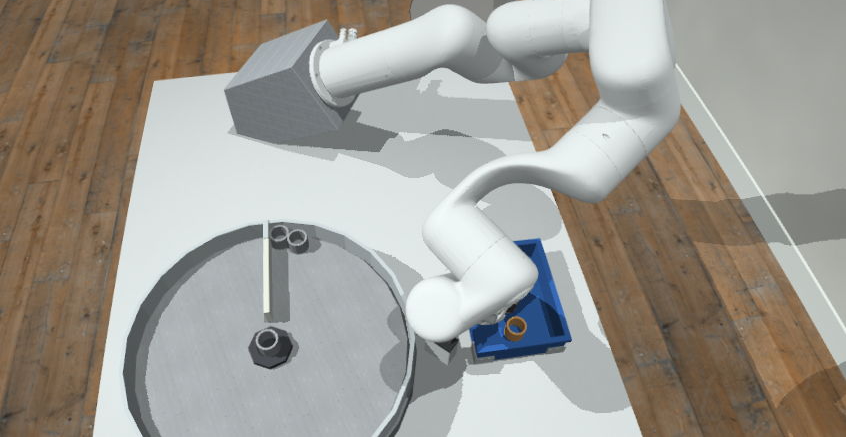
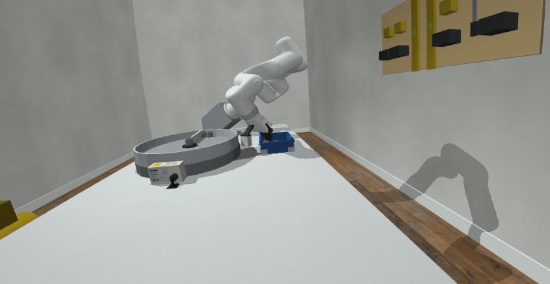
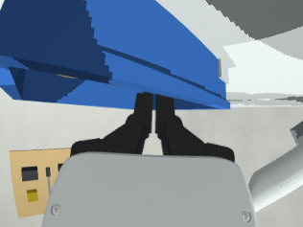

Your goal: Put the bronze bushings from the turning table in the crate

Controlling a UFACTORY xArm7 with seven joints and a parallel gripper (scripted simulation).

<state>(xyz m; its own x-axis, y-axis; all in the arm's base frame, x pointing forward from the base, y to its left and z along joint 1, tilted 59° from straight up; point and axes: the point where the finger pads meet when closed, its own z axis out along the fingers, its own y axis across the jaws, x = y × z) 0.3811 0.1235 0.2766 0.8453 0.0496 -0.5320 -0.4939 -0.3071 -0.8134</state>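
The blue crate is 3 cm to the left of my hand and 3 cm below it. From my hand the other things lie so: turning table (33 cm to the right, 13 cm ahead).
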